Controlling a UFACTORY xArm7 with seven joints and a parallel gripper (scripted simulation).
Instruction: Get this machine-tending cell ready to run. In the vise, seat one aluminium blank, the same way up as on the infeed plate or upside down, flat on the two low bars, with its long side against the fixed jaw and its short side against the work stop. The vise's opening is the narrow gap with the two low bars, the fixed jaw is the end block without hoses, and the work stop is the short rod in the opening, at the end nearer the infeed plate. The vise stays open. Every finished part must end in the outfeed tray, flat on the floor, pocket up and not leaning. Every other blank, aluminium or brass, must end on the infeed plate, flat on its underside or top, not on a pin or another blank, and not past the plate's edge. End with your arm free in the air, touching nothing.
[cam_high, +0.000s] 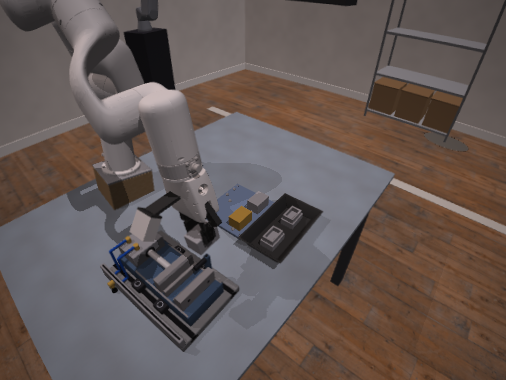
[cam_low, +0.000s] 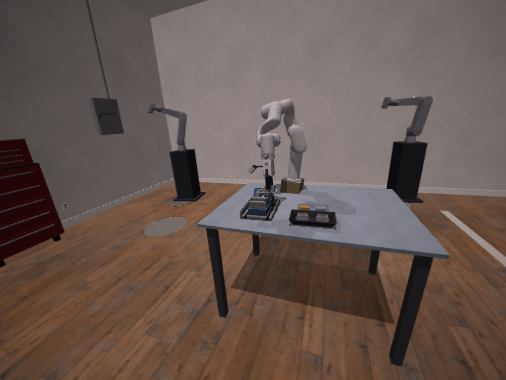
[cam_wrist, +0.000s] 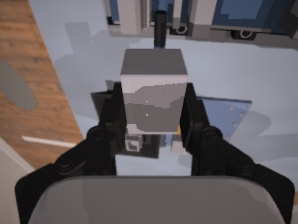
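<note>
The black work stop rod is 2 cm to the right of my hand and 10 cm below it. Also, from my hand: vise: 7 cm behind, 6 cm to the right, 15 cm below; then vise screw rod: 9 cm behind, 6 cm to the right, 11 cm below; then brass blank: 4 cm behind, 21 cm to the left, 16 cm below.
</note>
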